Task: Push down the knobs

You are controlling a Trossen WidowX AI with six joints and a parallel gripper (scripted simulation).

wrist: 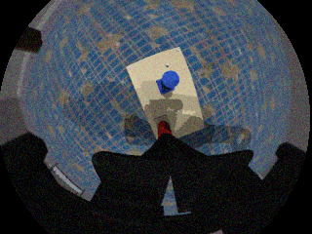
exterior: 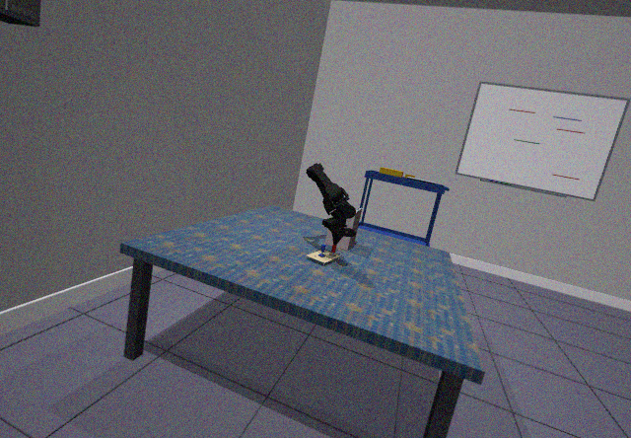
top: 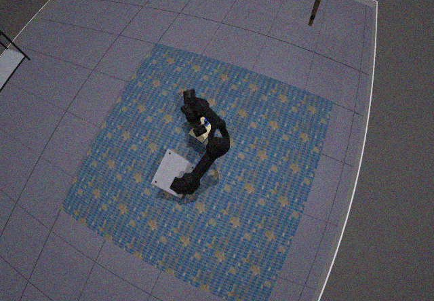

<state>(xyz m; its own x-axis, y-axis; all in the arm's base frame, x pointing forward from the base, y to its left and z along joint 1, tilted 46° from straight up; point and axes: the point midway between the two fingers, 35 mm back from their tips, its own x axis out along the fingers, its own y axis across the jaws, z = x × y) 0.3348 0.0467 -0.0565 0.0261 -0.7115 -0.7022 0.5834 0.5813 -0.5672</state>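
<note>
The red knob is 10 mm below my gripper tip. Round my gripper tip: blue knob: 50 mm ahead, 40 mm to the right, 20 mm below.
</note>
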